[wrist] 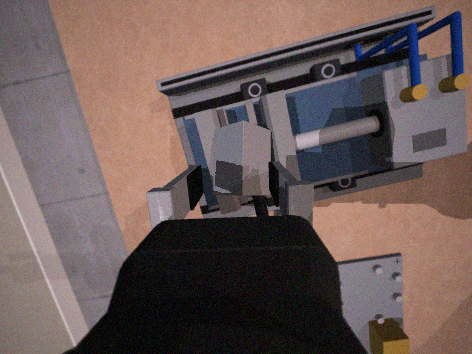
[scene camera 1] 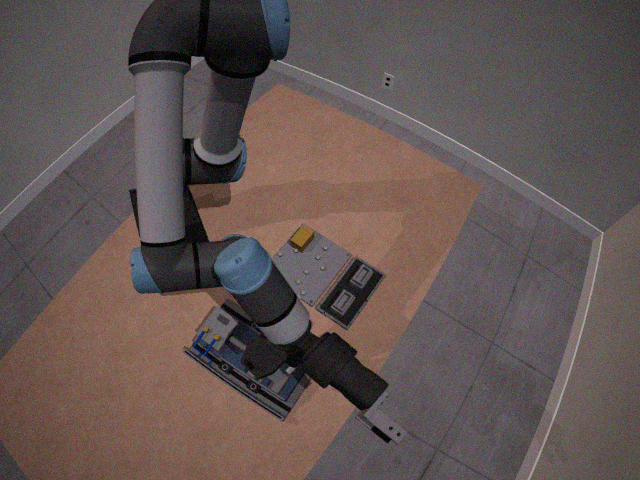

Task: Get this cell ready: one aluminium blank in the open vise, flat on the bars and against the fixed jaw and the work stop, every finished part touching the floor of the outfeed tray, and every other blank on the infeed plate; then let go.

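Places are measured from the arm's base along level axes (x ahead, y left, z up), in millimetres.
Pixels of known places: hand at its tool point: [wrist: 234, 183].
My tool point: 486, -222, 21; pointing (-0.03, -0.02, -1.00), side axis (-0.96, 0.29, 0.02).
Ahead of a thing's pixels: the offset from my tool point to its top centre, as dx, dy, dz. "spot": to the spot under its first point.
The vise {-86, -4, -58} [scene camera 1: 219, 330] [wrist: 430, 117] has a blue bed, a rod and a grey moving jaw [wrist: 281, 135]. A grey aluminium block {-8, -5, -19} [wrist: 242, 157] stands tall at the vise's jaw area; its seating on the bars and contact with fixed jaw and stop are hidden. My gripper [wrist: 237, 175] is open, its fingers on either side of the block's near end, with a gap at the left finger. In the scene view the arm hides the fingertips. The infeed plate {-80, +301, -149} [scene camera 1: 336, 268] [wrist: 357, 280] carries a yellow block {-120, +353, -113} [scene camera 1: 301, 238] [wrist: 389, 337]. The outfeed tray {spot: +46, +181, -146} [scene camera 1: 331, 318] holds two grey pocketed pieces {+73, +318, -116} [scene camera 1: 362, 275] {+56, +230, -116} [scene camera 1: 342, 302].
The second gripper on the bracket points outward at the lower right of the scene view, over the grey floor. Blue hoses {spot: -166, -39, -48} [wrist: 413, 55] with yellow fittings rise from the vise's end block. A long rail {spot: -102, -85, -137} [scene camera 1: 232, 382] [wrist: 300, 50] runs along the vise's outer side.
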